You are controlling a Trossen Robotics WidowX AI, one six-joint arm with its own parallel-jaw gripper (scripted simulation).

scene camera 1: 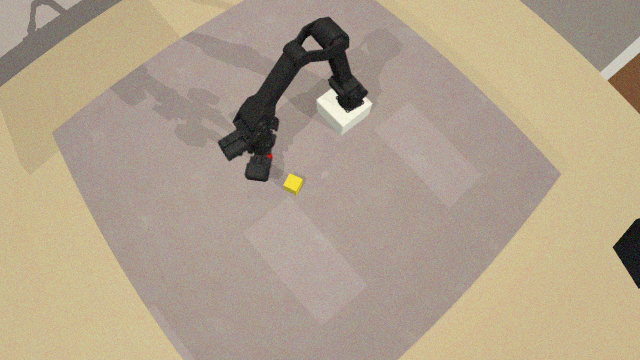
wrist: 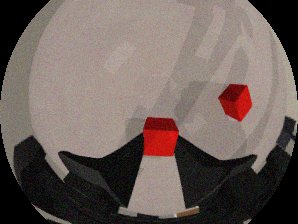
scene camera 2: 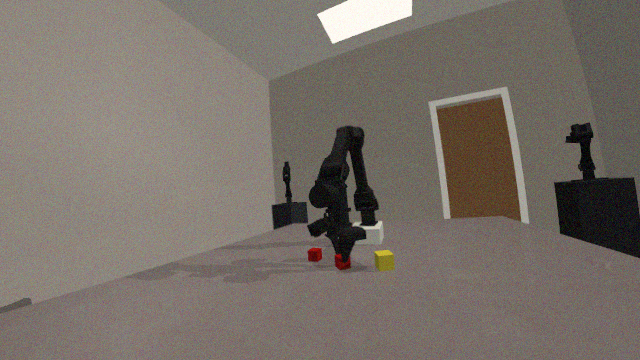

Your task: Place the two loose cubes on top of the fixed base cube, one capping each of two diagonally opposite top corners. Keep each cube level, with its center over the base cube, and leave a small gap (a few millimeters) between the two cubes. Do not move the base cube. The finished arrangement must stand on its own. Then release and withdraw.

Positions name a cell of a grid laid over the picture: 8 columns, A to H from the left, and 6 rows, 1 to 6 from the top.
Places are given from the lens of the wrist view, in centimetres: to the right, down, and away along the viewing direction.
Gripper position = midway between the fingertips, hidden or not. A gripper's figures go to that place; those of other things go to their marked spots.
gripper (wrist: E4): 1, 3, 9
red cube (wrist: E4): 1, 2, 8
red cube (wrist: G3): 9, -1, 6
